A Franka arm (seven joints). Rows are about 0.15 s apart.
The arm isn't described. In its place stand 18 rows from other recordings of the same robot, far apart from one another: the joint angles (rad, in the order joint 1, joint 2, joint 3, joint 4, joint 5, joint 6, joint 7), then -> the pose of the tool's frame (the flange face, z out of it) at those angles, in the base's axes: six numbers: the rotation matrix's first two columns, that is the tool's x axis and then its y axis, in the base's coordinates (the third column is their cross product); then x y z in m.
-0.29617, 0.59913, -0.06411, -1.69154, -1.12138, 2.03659, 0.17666 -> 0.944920 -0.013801 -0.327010 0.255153 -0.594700 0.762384 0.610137 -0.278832 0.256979
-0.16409, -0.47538, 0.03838, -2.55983, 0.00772, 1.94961, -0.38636 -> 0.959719 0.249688 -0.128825 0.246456 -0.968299 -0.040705 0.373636 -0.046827 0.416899
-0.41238, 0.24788, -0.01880, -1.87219, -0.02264, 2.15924, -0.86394 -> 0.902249 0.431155 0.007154 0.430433 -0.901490 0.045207 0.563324 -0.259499 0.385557
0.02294, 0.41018, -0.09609, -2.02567, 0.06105, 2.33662, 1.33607 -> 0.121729 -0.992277 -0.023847 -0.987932 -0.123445 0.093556 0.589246 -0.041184 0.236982
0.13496, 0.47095, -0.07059, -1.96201, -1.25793, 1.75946, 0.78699 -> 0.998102 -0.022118 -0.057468 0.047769 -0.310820 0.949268 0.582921 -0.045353 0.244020
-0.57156, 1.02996, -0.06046, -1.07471, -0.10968, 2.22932, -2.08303 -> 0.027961 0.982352 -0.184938 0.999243 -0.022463 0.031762 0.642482 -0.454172 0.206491
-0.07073, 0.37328, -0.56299, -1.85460, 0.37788, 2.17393, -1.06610 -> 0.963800 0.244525 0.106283 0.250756 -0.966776 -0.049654 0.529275 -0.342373 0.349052
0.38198, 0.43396, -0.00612, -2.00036, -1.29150, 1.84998, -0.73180 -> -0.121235 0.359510 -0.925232 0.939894 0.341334 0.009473 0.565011 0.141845 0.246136
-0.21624, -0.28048, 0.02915, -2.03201, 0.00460, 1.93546, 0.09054 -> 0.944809 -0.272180 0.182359 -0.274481 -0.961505 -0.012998 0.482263 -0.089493 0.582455
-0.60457, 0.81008, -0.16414, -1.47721, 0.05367, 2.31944, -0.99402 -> 0.970310 0.238156 -0.042183 0.240834 -0.967443 0.077800 0.533948 -0.485975 0.202714
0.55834, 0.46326, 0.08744, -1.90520, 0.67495, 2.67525, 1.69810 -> -0.031793 -0.875716 -0.481779 -0.993055 0.082305 -0.084072 0.535830 0.374900 0.281801
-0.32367, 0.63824, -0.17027, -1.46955, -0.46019, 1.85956, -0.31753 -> 0.910990 -0.049974 -0.409390 0.111888 -0.925459 0.361948 0.601291 -0.340705 0.302131
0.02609, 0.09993, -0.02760, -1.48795, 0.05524, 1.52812, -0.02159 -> 0.998038 0.022380 -0.058482 0.019239 -0.998370 -0.053730 0.580421 0.006057 0.603229
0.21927, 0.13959, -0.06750, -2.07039, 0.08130, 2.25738, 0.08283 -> 0.998958 0.018512 0.041717 0.020979 -0.998008 -0.059492 0.569021 0.089970 0.369109
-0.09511, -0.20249, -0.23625, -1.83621, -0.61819, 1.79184, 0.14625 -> 0.928256 -0.316879 0.194750 -0.371701 -0.771515 0.516337 0.464600 -0.224628 0.635774
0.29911, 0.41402, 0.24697, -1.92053, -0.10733, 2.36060, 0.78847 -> 0.981898 -0.188803 0.015168 -0.187996 -0.981202 -0.043582 0.541845 0.318353 0.285640
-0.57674, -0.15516, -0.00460, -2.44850, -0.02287, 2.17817, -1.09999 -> 0.857798 0.509624 -0.066828 0.502970 -0.859062 -0.095047 0.375953 -0.248047 0.349504
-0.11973, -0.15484, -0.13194, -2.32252, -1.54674, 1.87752, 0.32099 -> 0.970369 0.044941 -0.237413 0.241562 -0.203459 0.948816 0.457465 -0.196984 0.441326
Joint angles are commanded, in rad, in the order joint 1, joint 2, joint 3, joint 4, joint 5, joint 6, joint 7. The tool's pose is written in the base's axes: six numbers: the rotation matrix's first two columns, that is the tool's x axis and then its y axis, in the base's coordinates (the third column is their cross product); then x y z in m. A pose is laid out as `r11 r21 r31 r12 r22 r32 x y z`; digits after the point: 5 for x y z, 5 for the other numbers.
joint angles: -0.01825, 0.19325, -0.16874, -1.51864, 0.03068, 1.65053, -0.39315
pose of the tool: 0.97748 0.20377 -0.05482 0.20292 -0.97898 -0.02071 0.60560 -0.10260 0.54424
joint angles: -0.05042, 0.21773, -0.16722, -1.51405, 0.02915, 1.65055, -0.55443
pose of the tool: 0.94141 0.32987 -0.07018 0.32816 -0.94397 -0.03502 0.60755 -0.12161 0.53145
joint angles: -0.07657, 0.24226, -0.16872, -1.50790, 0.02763, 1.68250, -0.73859
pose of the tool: 0.87913 0.47325 -0.05626 0.47207 -0.88093 -0.03352 0.61277 -0.13966 0.52180
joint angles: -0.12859, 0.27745, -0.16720, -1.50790, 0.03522, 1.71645, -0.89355
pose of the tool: 0.82580 0.56180 -0.04941 0.56016 -0.82723 -0.04363 0.61505 -0.17172 0.50244
